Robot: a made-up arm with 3 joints. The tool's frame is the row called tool. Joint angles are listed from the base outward.
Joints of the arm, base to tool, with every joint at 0 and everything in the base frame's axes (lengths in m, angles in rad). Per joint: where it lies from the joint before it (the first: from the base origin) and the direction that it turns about. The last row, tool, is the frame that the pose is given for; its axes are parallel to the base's.
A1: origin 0 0 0.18 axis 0 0 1
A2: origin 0.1 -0.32 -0.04 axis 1 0 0
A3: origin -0.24 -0.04 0.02 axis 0 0 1
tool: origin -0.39 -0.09 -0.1
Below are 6 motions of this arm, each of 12 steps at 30 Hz.
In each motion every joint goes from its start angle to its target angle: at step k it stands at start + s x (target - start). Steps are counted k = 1, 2, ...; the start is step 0. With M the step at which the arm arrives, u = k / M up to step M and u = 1 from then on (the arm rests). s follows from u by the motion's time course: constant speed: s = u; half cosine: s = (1 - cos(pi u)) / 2; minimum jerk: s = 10 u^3 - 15 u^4 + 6 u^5.
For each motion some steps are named. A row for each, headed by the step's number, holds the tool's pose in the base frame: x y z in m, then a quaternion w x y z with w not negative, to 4 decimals.
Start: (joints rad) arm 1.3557 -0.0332 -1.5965
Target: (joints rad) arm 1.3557 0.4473 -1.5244
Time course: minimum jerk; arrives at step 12
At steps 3, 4, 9, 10, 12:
3: -0.0797 -0.2107 0.0658 0.9932 0.0008 0.0082 -0.1164
4: -0.0829 -0.2131 0.0839 0.9931 0.0035 0.0336 -0.1125
9: -0.0818 -0.2330 0.2003 0.9765 0.0250 0.1959 -0.0862
10: -0.0796 -0.2354 0.2115 0.9734 0.0276 0.2117 -0.0836
12: -0.0784 -0.2367 0.2173 0.9716 0.0289 0.2199 -0.0822

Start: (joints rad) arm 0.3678 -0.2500 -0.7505
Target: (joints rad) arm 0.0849 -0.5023 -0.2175
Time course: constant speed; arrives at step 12
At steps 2, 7, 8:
2: -0.4081 -0.3672 0.0264 0.9750 -0.1283 -0.0686 -0.1679
7: -0.4579 -0.4105 0.0490 0.9735 -0.1872 -0.0623 -0.1158
8: -0.4676 -0.4178 0.0559 0.9725 -0.1991 -0.0588 -0.1054

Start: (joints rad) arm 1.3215 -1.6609 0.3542
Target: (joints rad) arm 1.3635 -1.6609 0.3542
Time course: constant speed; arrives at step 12
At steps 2, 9, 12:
2: 0.2515 -0.5510 0.4058 0.4496 -0.6524 -0.3456 0.5029
9: 0.2649 -0.5447 0.4058 0.4434 -0.6481 -0.3535 0.5084
12: 0.2706 -0.5419 0.4058 0.4407 -0.6462 -0.3569 0.5107

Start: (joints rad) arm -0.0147 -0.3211 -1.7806
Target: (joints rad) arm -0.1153 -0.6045 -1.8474
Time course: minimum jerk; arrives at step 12
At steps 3, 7, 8, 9, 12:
3: -0.1442 -0.0055 -0.0588 0.6072 -0.1109 -0.1345 -0.7752
7: -0.1324 -0.0333 -0.1046 0.5613 -0.1611 -0.1917 -0.7888
8: -0.1302 -0.0416 -0.1150 0.5494 -0.1736 -0.2056 -0.7910
9: -0.1286 -0.0483 -0.1229 0.5400 -0.1834 -0.2164 -0.7925
12: -0.1273 -0.0552 -0.1303 0.5307 -0.1928 -0.2268 -0.7936

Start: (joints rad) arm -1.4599 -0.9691 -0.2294
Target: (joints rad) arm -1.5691 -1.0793 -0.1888
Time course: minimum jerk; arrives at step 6
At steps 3, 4, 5, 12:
3: -0.4426 0.5161 0.1386 0.5676 -0.3893 0.2976 -0.6616
4: -0.4283 0.5297 0.1457 0.5558 -0.3936 0.3146 -0.6612
5: -0.4194 0.5377 0.1500 0.5487 -0.3958 0.3250 -0.6607
12: -0.4175 0.5393 0.1509 0.5473 -0.3962 0.3271 -0.6606

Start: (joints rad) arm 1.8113 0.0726 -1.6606
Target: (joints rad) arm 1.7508 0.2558 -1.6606
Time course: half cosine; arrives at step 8
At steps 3, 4, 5, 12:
3: 0.0001 -0.1995 0.1066 0.9957 -0.0100 0.0637 0.0658
4: -0.0032 -0.1997 0.1194 0.9948 -0.0123 0.0811 0.0600
5: -0.0060 -0.1998 0.1321 0.9936 -0.0143 0.0984 0.0541
12: -0.0096 -0.1996 0.1528 0.9908 -0.0172 0.1264 0.0447

